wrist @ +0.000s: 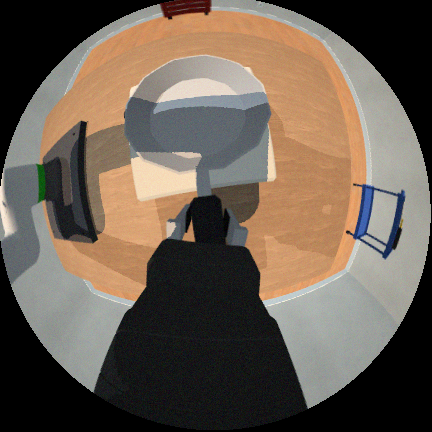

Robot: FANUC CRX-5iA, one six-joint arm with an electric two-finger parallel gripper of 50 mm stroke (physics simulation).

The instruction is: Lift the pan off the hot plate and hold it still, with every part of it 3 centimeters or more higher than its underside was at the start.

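Frame: origin at the arm's base, x ahead, y left, z up, level; metres.
Where they show: gripper, fingertip midpoint: [207, 214]; arm's base, origin of the base link: [52, 179].
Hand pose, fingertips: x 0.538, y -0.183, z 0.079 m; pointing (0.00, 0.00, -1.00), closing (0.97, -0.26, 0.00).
Things, the pixels of their top centre, and the offset from my fingertips. "spot": a spot on its surface instead. Level surfaces: height alone.
- cream hot plate, surface spot: [162, 179] spot: dz -0.043, dx -0.063, dy +0.053 m
- pan's black handle, surface spot: [207, 207] spot: dz +0.018, dx +0.003, dy +0.013 m
- wooden table, its level: dz -0.105 m
The grey pan [197, 127] is upright in the upper middle of the wrist view, over the cream hot plate [162, 179]. The near corners and front edge of the hot plate show below the pan; most of its top is hidden. The pan's black handle [207, 207] points down the view toward the gripper body. My gripper [207, 214] is shut on the handle, with one finger against each side. The view from above does not show whether the pan's underside touches the hot plate.
A dark plate-like part [89, 185] stands at the left, joined to a light grey arm-like part [20, 195] with a green ring [41, 183]. A blue framed object [365, 210] stands beyond the wooden table [310, 200] at the right, and a dark red one [186, 7] at the top.
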